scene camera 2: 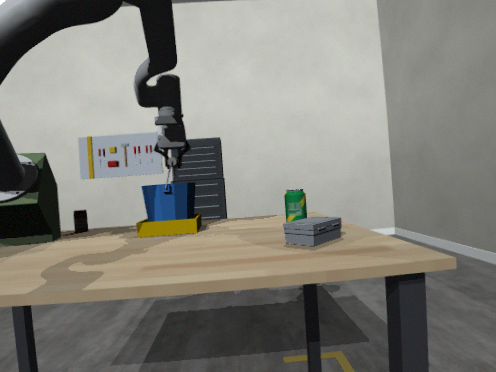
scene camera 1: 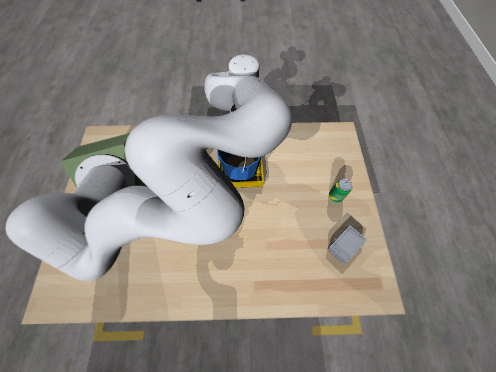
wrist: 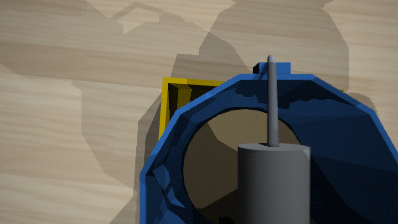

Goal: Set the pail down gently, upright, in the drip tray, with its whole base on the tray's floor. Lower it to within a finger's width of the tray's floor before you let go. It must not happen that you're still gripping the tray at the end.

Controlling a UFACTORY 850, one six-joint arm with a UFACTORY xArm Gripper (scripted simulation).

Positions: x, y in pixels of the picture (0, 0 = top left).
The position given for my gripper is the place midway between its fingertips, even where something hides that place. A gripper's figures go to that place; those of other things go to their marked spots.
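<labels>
Lens distances: my gripper (scene camera 2: 173, 168) is 113 cm from the lens; a yellow drip tray (scene camera 2: 184, 226) is 103 cm from the lens.
</labels>
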